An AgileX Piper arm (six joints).
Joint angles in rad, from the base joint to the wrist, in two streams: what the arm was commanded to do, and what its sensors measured. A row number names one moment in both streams.
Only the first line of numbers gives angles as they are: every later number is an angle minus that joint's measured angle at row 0.
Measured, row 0: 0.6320, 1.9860, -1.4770, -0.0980, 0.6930, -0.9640
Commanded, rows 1 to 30: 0.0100, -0.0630, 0.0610, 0.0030, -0.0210, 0.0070; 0.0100, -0.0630, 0.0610, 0.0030, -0.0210, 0.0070; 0.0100, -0.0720, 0.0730, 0.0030, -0.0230, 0.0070; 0.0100, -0.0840, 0.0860, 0.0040, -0.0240, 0.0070; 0.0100, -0.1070, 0.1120, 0.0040, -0.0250, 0.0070; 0.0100, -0.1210, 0.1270, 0.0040, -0.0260, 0.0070; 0.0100, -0.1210, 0.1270, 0.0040, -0.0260, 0.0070; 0.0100, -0.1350, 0.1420, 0.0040, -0.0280, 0.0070; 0.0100, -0.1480, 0.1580, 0.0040, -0.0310, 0.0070; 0.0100, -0.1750, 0.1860, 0.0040, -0.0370, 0.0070; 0.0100, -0.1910, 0.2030, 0.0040, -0.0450, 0.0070; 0.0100, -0.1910, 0.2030, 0.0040, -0.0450, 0.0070; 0.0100, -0.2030, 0.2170, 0.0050, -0.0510, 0.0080; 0.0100, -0.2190, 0.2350, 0.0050, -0.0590, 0.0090; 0.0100, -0.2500, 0.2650, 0.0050, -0.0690, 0.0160; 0.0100, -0.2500, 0.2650, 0.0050, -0.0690, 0.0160; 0.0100, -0.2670, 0.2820, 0.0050, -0.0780, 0.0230; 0.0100, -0.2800, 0.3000, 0.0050, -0.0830, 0.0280; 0.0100, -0.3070, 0.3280, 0.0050, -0.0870, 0.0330; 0.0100, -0.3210, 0.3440, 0.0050, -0.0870, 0.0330; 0.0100, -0.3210, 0.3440, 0.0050, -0.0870, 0.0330; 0.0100, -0.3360, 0.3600, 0.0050, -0.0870, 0.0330; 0.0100, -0.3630, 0.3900, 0.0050, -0.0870, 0.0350; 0.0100, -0.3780, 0.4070, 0.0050, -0.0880, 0.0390; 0.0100, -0.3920, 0.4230, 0.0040, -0.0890, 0.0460; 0.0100, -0.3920, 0.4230, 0.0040, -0.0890, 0.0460; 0.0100, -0.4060, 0.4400, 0.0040, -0.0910, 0.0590; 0.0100, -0.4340, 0.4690, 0.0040, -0.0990, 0.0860; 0.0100, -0.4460, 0.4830, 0.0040, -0.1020, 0.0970; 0.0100, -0.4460, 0.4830, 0.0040, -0.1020, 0.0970
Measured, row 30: 0.0080, -0.4090, 0.4470, 0.0020, -0.0920, 0.0570
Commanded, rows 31 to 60: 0.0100, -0.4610, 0.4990, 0.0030, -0.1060, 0.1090; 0.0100, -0.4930, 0.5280, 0.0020, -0.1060, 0.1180; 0.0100, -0.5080, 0.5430, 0.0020, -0.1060, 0.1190; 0.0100, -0.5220, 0.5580, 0.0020, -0.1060, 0.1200; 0.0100, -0.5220, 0.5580, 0.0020, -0.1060, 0.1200; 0.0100, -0.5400, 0.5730, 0.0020, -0.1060, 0.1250; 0.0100, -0.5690, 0.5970, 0.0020, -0.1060, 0.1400; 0.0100, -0.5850, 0.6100, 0.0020, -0.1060, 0.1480; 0.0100, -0.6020, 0.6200, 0.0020, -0.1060, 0.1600; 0.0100, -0.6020, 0.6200, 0.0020, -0.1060, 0.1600; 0.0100, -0.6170, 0.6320, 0.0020, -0.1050, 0.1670; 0.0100, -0.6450, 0.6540, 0.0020, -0.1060, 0.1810; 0.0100, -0.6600, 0.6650, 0.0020, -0.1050, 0.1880; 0.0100, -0.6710, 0.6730, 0.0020, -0.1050, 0.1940; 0.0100, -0.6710, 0.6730, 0.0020, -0.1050, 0.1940; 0.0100, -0.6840, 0.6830, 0.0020, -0.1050, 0.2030; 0.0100, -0.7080, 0.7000, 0.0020, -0.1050, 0.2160; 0.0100, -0.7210, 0.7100, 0.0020, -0.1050, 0.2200; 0.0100, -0.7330, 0.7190, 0.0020, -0.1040, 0.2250; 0.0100, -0.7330, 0.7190, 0.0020, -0.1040, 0.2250; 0.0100, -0.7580, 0.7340, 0.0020, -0.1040, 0.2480; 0.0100, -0.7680, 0.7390, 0.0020, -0.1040, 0.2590; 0.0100, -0.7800, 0.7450, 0.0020, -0.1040, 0.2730; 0.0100, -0.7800, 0.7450, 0.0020, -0.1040, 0.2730; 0.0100, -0.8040, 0.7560, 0.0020, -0.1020, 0.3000; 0.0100, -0.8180, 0.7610, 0.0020, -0.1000, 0.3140; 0.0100, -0.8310, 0.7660, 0.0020, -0.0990, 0.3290; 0.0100, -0.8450, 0.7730, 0.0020, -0.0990, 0.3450; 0.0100, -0.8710, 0.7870, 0.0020, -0.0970, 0.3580; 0.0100, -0.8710, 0.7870, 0.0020, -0.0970, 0.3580
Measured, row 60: 0.0080, -0.8350, 0.7690, 0.0020, -0.0980, 0.3220
